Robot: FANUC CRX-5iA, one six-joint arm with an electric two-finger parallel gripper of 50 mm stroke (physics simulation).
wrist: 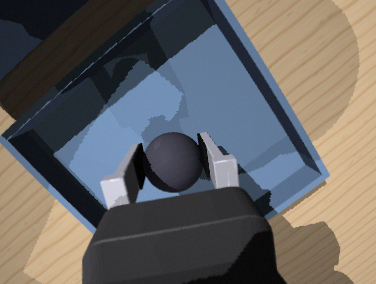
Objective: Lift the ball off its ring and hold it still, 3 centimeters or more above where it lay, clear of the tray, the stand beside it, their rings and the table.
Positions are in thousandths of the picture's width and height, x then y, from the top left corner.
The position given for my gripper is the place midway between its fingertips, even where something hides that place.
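Observation:
I'm seeing a blue tray (507, 262) here, and there's a dark grey ball (459, 569) as well. My own gripper (459, 533) is visible along with the tray and the ball.

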